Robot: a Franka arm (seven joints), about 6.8 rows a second.
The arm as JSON. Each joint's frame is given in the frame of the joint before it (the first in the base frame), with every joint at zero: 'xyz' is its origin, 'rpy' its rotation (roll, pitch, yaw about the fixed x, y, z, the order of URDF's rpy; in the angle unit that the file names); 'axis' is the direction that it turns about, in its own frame. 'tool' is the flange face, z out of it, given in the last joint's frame.
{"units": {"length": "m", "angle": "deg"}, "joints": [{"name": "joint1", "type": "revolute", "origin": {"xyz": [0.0, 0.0, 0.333], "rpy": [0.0, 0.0, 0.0]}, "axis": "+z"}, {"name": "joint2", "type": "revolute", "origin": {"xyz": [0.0, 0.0, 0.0], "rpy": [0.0, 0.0, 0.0]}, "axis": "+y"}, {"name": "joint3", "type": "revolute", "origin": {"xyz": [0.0, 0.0, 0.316], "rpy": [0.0, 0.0, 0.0]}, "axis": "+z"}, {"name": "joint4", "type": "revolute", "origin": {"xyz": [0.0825, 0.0, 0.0], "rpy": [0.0, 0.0, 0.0]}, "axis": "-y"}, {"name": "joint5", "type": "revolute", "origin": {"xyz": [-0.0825, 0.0, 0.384], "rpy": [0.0, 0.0, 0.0]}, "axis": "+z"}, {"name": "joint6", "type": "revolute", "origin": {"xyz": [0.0, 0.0, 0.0], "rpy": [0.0, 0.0, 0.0]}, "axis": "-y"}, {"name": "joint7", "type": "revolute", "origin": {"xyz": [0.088, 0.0, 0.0], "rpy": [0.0, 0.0, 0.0]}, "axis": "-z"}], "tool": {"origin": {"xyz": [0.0, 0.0, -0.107], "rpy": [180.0, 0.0, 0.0]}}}
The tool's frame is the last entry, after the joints.
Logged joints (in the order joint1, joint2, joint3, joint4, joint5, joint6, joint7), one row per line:
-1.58, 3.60, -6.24, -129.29, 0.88, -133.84, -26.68
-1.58, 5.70, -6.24, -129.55, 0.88, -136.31, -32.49
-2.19, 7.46, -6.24, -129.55, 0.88, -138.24, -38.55
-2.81, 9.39, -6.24, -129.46, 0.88, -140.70, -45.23
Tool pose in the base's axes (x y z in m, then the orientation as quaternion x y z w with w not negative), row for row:
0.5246, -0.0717, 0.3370, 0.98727, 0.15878, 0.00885, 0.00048
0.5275, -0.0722, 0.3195, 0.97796, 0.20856, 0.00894, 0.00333
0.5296, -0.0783, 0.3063, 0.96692, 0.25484, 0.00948, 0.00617
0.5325, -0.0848, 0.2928, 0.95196, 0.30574, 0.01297, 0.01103
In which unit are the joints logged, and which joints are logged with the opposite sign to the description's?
The joints are logged in degrees. Opposite sign: joint6.
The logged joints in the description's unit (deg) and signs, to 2 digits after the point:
-1.58, 3.60, -6.24, -129.29, 0.88, 133.84, -26.68
-1.58, 5.70, -6.24, -129.55, 0.88, 136.31, -32.49
-2.19, 7.46, -6.24, -129.55, 0.88, 138.24, -38.55
-2.81, 9.39, -6.24, -129.46, 0.88, 140.70, -45.23

